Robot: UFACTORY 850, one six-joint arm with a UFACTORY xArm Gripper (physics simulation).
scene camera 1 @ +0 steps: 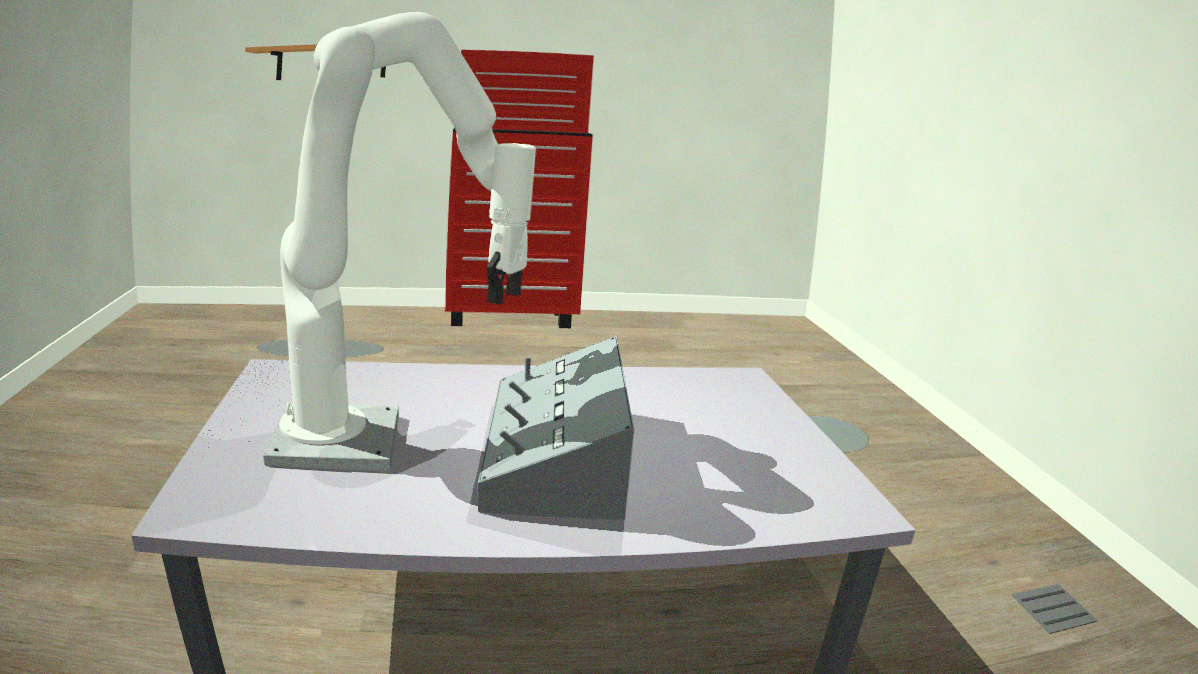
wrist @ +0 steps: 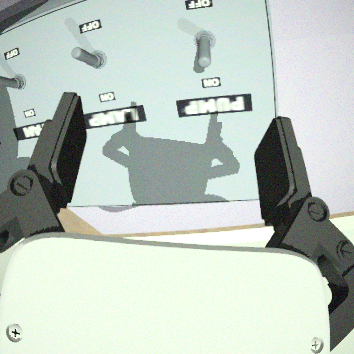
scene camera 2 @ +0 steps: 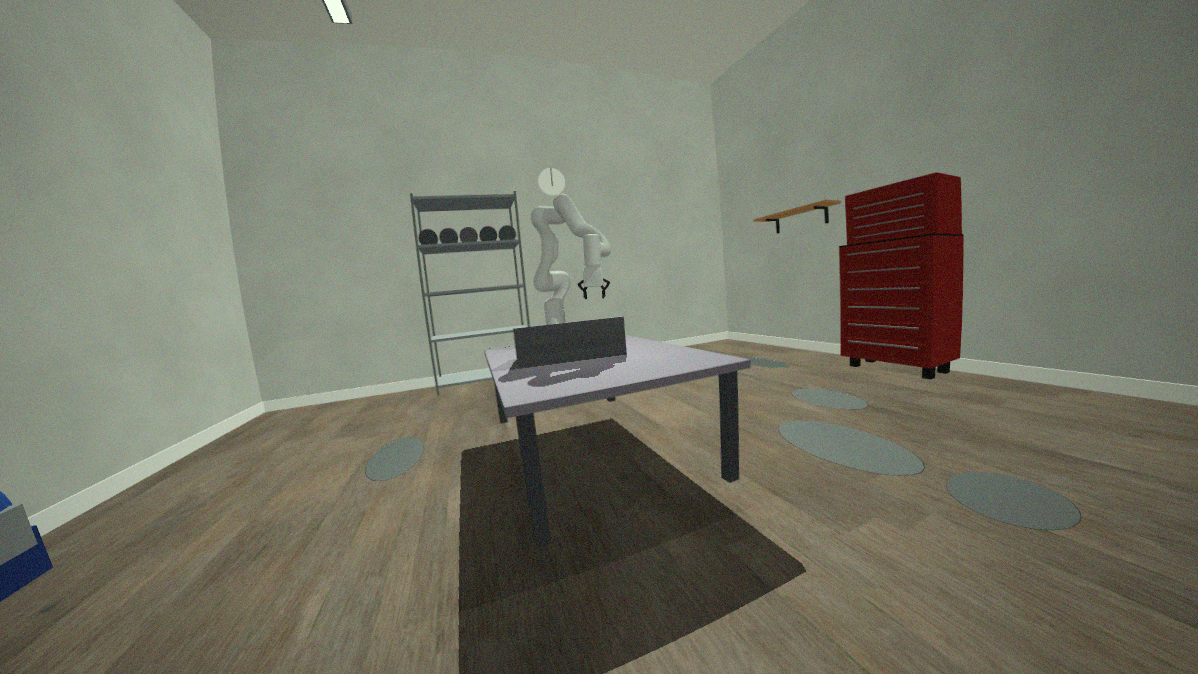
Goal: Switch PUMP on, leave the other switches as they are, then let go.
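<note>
The sloped switch console stands on the table. In the wrist view the PUMP switch leans toward its ON label. The LAMP switch leans away from its ON label. A third switch, its name label partly covered by a finger, and a fourth switch lean like the LAMP switch in scene camera 1. My gripper is open and empty, above the console and apart from all levers.
The arm's base plate is on the table, left of the console in scene camera 1. A red tool cabinet and a wall shelf are at the room's side. The gripper's shadow falls on the console face.
</note>
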